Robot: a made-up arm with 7 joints. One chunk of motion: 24 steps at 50 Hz.
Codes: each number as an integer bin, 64 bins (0 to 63) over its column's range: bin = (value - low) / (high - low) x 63, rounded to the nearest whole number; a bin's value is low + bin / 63 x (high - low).
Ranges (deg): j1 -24..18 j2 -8..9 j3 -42..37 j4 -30..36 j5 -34..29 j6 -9..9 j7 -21..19
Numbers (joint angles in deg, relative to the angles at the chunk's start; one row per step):
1: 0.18 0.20 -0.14 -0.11 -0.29 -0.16 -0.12
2: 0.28 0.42 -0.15 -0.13 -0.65 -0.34 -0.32
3: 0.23 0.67 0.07 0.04 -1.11 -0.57 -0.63
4: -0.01 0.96 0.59 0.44 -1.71 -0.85 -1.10
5: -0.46 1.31 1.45 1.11 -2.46 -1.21 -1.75
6: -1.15 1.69 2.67 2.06 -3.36 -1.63 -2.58
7: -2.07 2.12 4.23 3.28 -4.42 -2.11 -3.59
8: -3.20 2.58 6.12 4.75 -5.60 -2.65 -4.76
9: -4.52 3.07 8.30 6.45 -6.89 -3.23 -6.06
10: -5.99 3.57 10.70 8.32 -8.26 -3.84 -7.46
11: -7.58 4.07 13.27 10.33 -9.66 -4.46 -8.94
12: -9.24 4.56 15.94 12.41 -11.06 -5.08 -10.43
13: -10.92 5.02 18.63 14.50 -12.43 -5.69 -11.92
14: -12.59 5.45 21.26 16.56 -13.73 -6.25 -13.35
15: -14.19 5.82 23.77 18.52 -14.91 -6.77 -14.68
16: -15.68 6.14 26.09 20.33 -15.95 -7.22 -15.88
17: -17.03 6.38 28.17 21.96 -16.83 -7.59 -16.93
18: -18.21 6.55 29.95 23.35 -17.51 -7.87 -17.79
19: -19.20 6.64 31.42 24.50 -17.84 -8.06 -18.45
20: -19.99 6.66 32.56 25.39 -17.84 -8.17 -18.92
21: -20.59 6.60 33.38 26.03 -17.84 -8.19 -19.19
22: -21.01 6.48 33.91 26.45 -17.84 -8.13 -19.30
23: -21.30 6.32 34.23 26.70 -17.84 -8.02 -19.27
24: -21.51 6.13 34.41 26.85 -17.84 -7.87 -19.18
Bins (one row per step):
1: 36 30 33 29 34 31 33
2: 36 31 33 29 33 30 33
3: 36 32 34 29 33 30 32
4: 36 33 34 29 32 29 31
5: 35 35 35 30 32 27 30
6: 34 36 36 31 31 26 29
7: 33 38 37 32 30 24 27
8: 31 39 38 33 28 22 26
9: 29 41 40 35 27 20 24
10: 27 43 42 37 26 18 21
11: 25 45 44 38 24 16 19
12: 22 47 46 40 23 14 17
13: 20 48 48 42 22 12 14
14: 17 50 50 44 20 10 12
15: 15 51 52 46 19 8 10
16: 12 52 54 48 18 6 8
17: 10 53 56 50 17 5 6
18: 9 54 57 51 16 4 5
19: 7 54 59 52 16 3 4
20: 6 54 59 53 16 3 3
21: 5 54 60 53 16 3 3
22: 4 54 61 54 16 3 3
23: 4 53 61 54 16 3 3
24: 4 52 61 54 16 4 3

